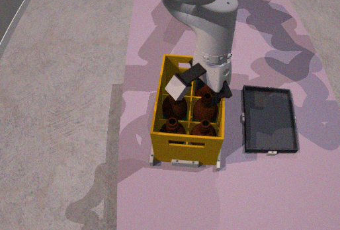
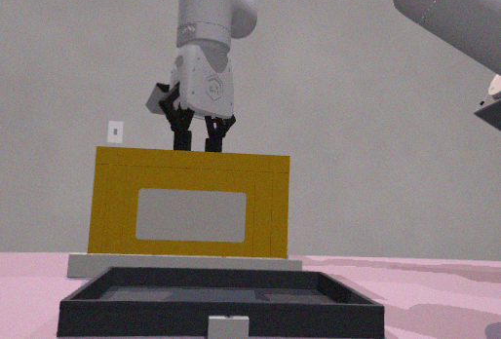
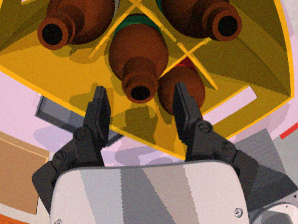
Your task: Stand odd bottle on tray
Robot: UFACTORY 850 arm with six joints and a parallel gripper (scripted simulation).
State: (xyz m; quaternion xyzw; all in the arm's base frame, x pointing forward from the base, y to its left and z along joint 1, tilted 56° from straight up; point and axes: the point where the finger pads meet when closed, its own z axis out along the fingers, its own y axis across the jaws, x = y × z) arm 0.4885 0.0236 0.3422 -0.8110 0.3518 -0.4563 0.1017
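Now: the yellow crate 10 cm below my hand, 5 cm to the right of it and 1 cm behind it. The rest, counted from my hand: tray: 24 cm to the left, 17 cm below; then bottle: 10 cm below, 9 cm behind, 2 cm to the left.
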